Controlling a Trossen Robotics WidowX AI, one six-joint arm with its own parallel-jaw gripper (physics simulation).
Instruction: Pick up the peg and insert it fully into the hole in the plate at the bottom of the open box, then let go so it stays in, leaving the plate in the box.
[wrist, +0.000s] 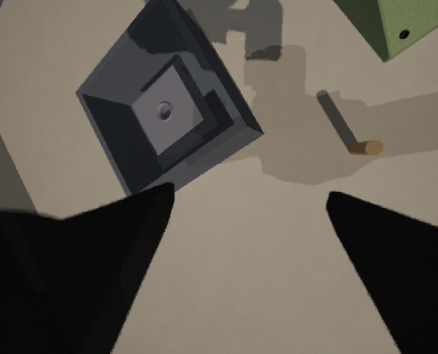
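The gripper (250, 195) is 110 mm from the lens, while a dark grey box (151, 44) sits 350 mm from the lens.
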